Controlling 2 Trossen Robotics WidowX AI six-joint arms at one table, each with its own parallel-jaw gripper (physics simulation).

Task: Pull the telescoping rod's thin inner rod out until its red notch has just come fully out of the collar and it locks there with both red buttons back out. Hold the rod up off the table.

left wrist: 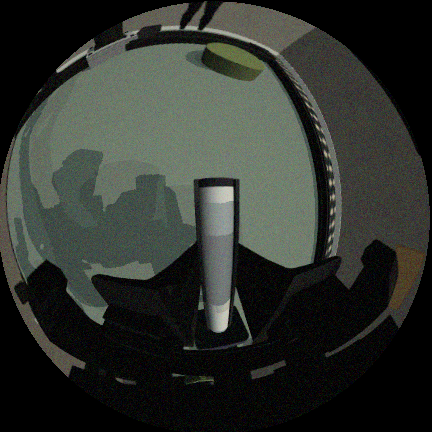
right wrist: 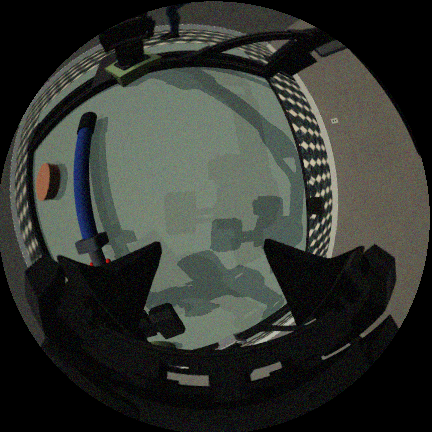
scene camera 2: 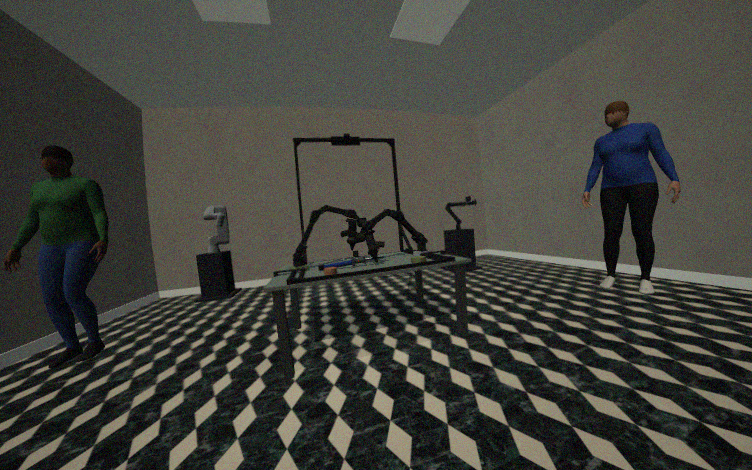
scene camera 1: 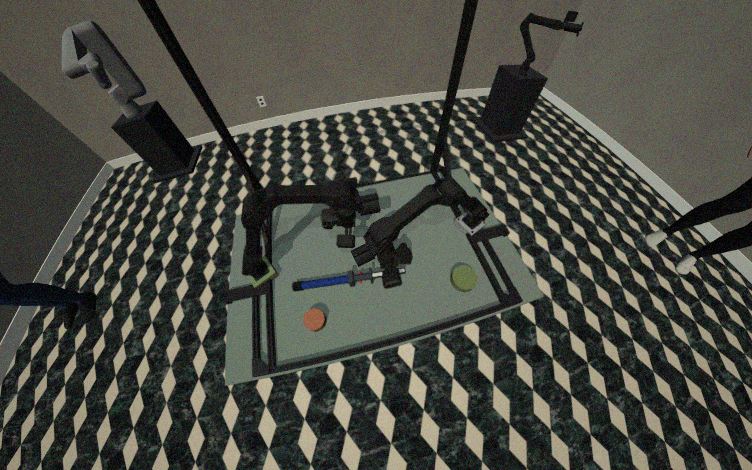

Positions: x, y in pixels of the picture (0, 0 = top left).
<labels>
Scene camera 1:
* my left gripper: 392, 276
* telescoping rod: 350, 278
</labels>
